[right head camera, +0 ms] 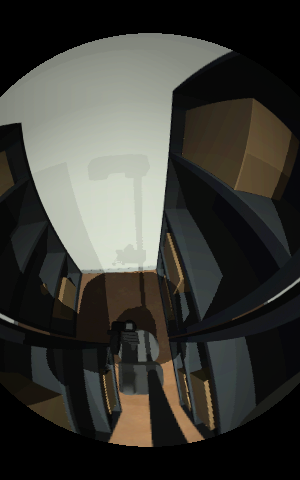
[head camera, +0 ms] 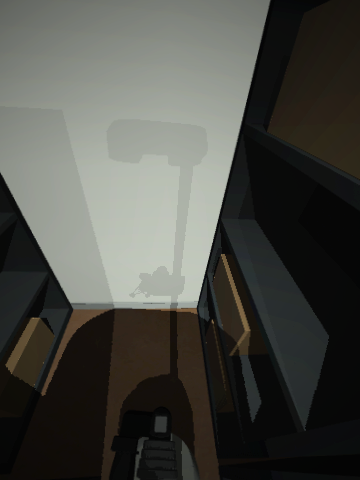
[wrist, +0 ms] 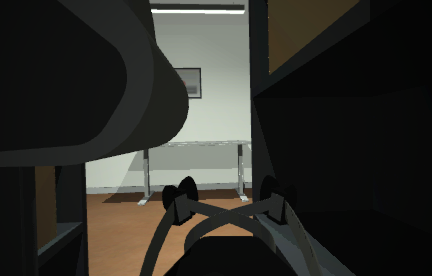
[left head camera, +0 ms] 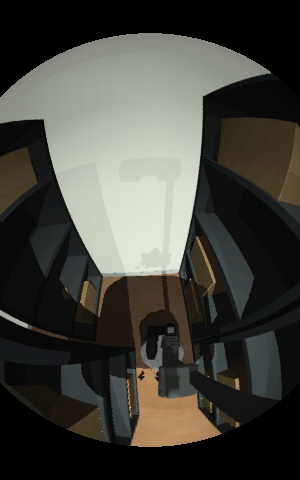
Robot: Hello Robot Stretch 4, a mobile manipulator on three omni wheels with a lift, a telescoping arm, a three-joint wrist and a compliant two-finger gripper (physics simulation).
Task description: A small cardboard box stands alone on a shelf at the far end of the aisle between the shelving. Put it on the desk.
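Places are measured from the robot's base along level axes (x up, y right, z ahead), in centimetres.
Pixels of known places: gripper, between the fingertips: (right head camera: 113,375) (wrist: 228,191) (left head camera: 148,380); robot's base, origin of its link: (right head camera: 138,347) (left head camera: 161,350).
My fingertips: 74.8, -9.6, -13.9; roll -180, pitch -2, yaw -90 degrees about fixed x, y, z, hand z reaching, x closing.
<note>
For each thing: its middle in the pictures, then the offset to it from my fingertips, as dx, dy, dz. Level surfaces: height alone.
- desk, height of its surface: dx -7.2
- small tan shape, middle of its body: (left head camera: 65,292) (right head camera: 43,288) -21.8, -79.9, +54.5
- carton, middle of its body: (head camera: 5,364) (left head camera: 79,301) (right head camera: 58,298) -56.5, -84.9, +57.6
My gripper (wrist: 228,191) (left head camera: 149,374) is open, with nothing between its two fingertips; in the head view its fingers do not show. A desk (wrist: 210,144) with pale metal legs stands against the far wall in the wrist view, beyond the end of the aisle and well away from the fingers. A small tan shape (left head camera: 66,292) (right head camera: 44,288) sits in the left shelving; it is too small and dark to tell whether it is the small cardboard box.
Dark shelving (head camera: 260,125) (wrist: 258,60) stands close on the right, with large cartons (head camera: 232,300) (right head camera: 217,142). Left shelving (head camera: 60,295) holds another carton (head camera: 30,350). A white wall (head camera: 150,225) closes the aisle ahead of the head. A framed picture (wrist: 193,83) hangs above the desk.
</note>
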